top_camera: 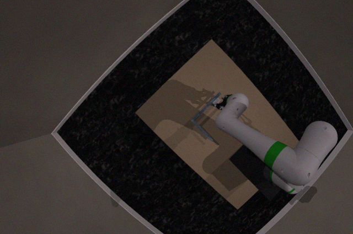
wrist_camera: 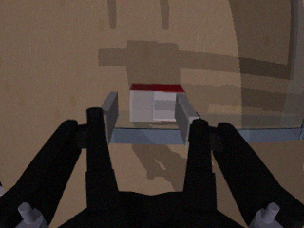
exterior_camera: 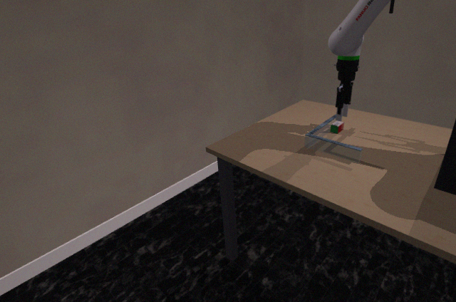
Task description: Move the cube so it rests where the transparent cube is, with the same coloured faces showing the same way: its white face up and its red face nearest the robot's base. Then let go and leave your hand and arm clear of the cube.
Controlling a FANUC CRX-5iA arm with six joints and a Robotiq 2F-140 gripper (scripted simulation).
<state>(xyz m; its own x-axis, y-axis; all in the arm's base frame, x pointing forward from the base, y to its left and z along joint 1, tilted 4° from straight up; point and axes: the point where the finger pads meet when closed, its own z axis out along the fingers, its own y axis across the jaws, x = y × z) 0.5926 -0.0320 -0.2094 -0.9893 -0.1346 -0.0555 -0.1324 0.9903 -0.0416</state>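
Right now the cube is 70 mm below my hand, 30 mm to the left of it and 10 mm ahead of it. Also, from my hand: bar (110 mm to the left, 50 mm below, 30 mm ahead).
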